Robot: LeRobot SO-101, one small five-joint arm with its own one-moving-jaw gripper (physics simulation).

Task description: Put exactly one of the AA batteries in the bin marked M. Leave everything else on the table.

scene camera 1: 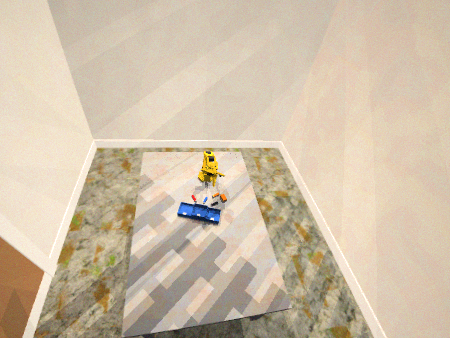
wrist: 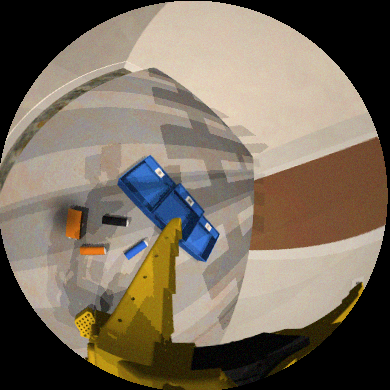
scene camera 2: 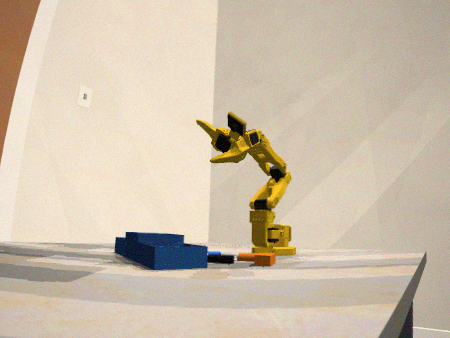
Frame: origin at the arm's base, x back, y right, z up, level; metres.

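Seen in the pictures: hand, tool point: (scene camera 1: 213,186) (wrist: 180,225) (scene camera 2: 211,159); arm's base, link origin: (scene camera 1: 206,179) (wrist: 101,319).
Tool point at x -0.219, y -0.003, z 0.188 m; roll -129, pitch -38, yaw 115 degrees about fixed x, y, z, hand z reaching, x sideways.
Observation:
Pixels of each thing's top centre, then the offset from my tool point to it. "spot": a spot on its surface instead. Level surfaces: height alone.
- black battery, top centre: (scene camera 2: 219,254) (wrist: 115,220) (scene camera 1: 214,203) dz -0.174, dx +0.001, dy -0.026 m
- orange battery, top centre: (wrist: 92,250) (scene camera 2: 249,253) (scene camera 1: 215,194) dz -0.174, dx +0.068, dy -0.044 m
- blue battery, top centre: (wrist: 136,249) (scene camera 2: 207,251) (scene camera 1: 205,199) dz -0.174, dx +0.032, dy +0.030 m
- red cylinder, top centre: (scene camera 1: 194,197) dz -0.174, dx +0.050, dy +0.099 m
- middle bin, top centre: (scene camera 2: 153,233) (wrist: 182,211) (scene camera 1: 199,210) dz -0.141, dx -0.065, dy +0.076 m
- orange block, top centre: (scene camera 2: 265,254) (wrist: 72,224) (scene camera 1: 223,196) dz -0.170, dx +0.045, dy -0.093 m
- outer bin, surface spot: (wrist: 204,242) spot: dz -0.181, dx -0.036, dy +0.188 m
- table, surface height: dz -0.188 m
A black battery (scene camera 1: 214,203) (scene camera 2: 222,258) (wrist: 115,220), an orange battery (scene camera 1: 216,195) (scene camera 2: 245,256) (wrist: 93,250) and a blue battery (scene camera 1: 205,199) (scene camera 2: 214,253) (wrist: 136,249) lie on the table between the arm and the blue bins. A red cylinder (scene camera 1: 194,198) lies left of the blue one in scene camera 1; it does not show in the wrist view. The middle bin (scene camera 1: 201,210) (wrist: 169,209) has a small blurred tag that looks like M. My gripper (scene camera 2: 204,141) (wrist: 269,252) is wide open and empty, high above the table. Its fixed jaw partly covers the bins in the wrist view.
An orange block (scene camera 1: 223,198) (scene camera 2: 265,259) (wrist: 74,223) lies beside the orange and black batteries. Two more tagged blue bins, one outer bin (wrist: 147,181) and the other outer bin (wrist: 204,242), adjoin the middle one. The table (scene camera 1: 180,280) ends at a right edge in scene camera 2.

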